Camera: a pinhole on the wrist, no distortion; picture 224 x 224 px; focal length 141.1 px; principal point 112.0 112.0 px. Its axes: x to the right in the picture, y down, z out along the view. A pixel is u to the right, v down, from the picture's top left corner.
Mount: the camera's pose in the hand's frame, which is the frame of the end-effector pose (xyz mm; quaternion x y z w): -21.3 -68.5 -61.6 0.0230 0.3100 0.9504 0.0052
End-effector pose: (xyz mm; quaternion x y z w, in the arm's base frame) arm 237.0 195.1 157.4 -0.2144 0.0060 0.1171 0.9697
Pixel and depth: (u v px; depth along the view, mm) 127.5 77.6 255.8
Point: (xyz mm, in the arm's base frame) 165.6 349.5 203.6
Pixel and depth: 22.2 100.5 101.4
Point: 283.9 207.9 167.5
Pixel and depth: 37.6 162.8 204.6
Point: 327.6 267.3 285.0
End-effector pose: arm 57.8 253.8 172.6 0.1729 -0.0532 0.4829 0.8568
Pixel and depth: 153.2 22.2 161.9
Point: -67.9 253.3 193.5
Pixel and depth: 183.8 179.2 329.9
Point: -12.9 9.7 412.8
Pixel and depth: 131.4 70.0 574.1
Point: -304.7 282.4 537.9
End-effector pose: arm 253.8 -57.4 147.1 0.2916 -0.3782 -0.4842 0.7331
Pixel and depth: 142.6 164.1 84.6
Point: 202.2 -41.6 117.0
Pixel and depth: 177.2 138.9 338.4
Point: 40.6 106.8 307.8
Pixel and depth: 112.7 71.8 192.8
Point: 242.7 -16.4 248.0
